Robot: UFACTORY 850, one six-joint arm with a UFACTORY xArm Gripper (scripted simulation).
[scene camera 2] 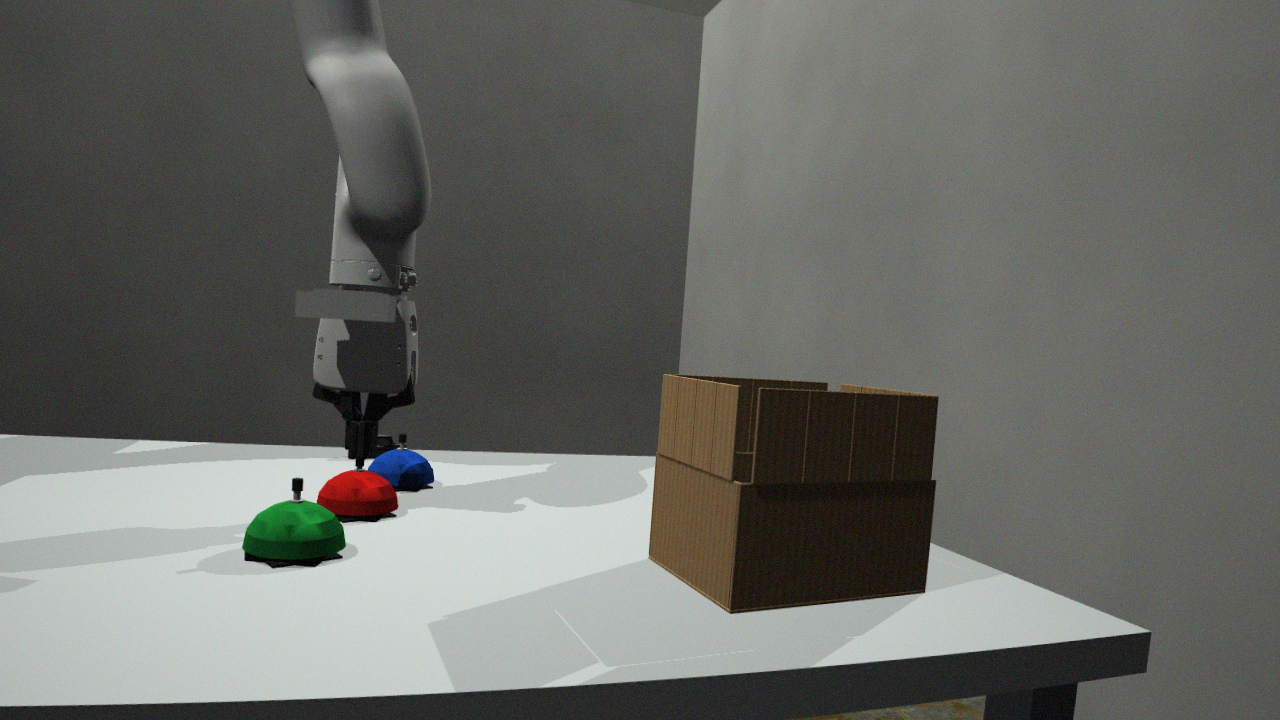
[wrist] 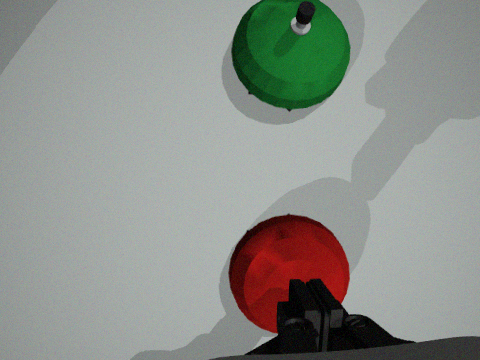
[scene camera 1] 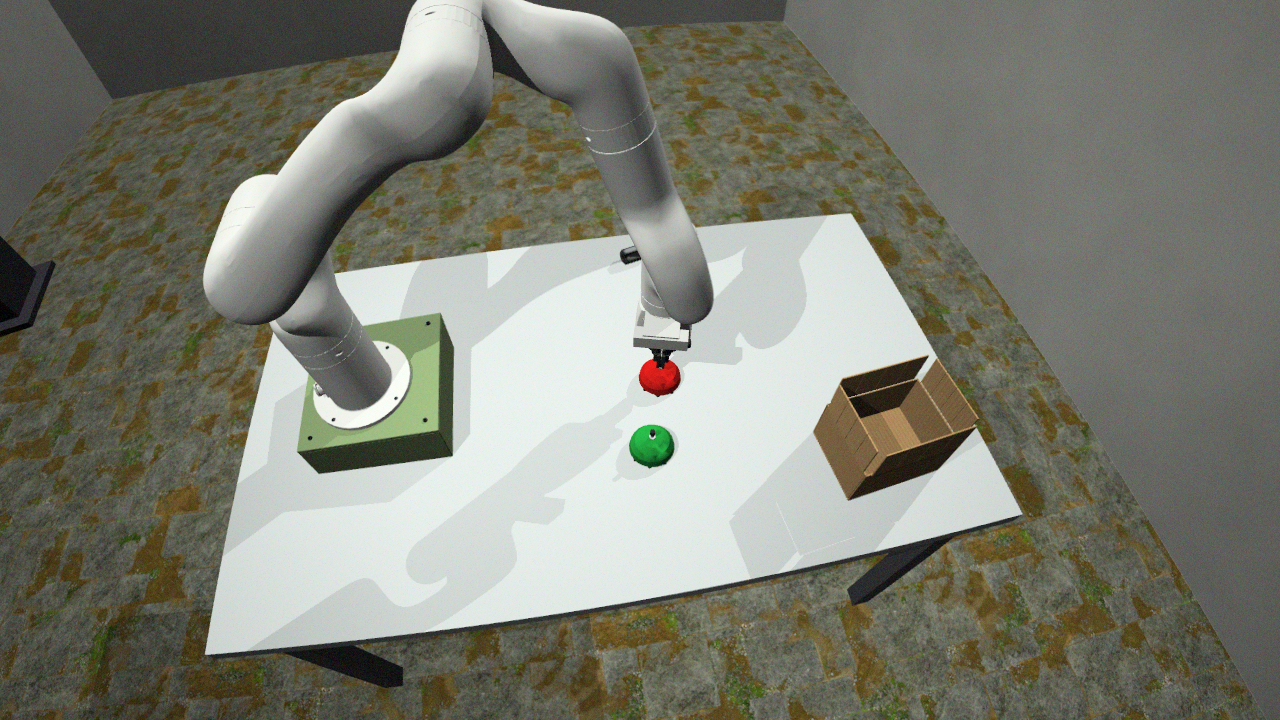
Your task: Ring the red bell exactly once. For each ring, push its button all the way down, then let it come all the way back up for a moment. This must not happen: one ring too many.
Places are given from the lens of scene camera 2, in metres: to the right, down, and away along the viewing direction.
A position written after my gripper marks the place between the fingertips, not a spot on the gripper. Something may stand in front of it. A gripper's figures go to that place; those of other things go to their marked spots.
my gripper (scene camera 2: 360,457): -0.30, 0.10, 0.80
cardboard box (scene camera 2: 840,506): 0.16, 0.12, 0.62
green bell (scene camera 2: 296,532): -0.28, 0.14, 0.61
